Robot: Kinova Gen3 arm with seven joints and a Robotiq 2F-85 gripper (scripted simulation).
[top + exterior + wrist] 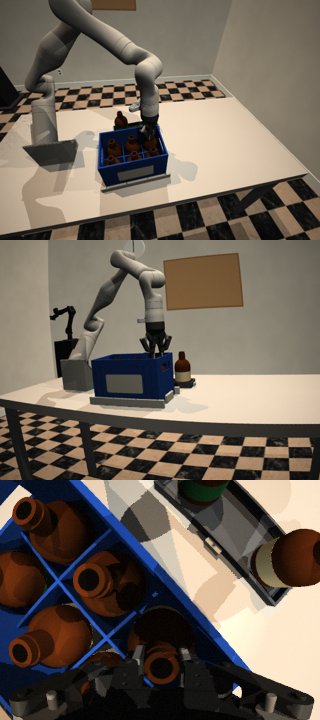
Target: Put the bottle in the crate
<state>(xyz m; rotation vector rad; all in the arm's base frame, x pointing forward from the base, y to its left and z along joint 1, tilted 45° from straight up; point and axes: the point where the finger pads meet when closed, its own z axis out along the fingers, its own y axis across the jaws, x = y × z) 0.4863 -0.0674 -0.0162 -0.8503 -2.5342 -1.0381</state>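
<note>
Right now my hand is 8 cm past the crate, 5 cm to the left of it and 8 cm above it. Round my hand: dark tray (6 cm behind, 19 cm to the left, 15 cm below).
</note>
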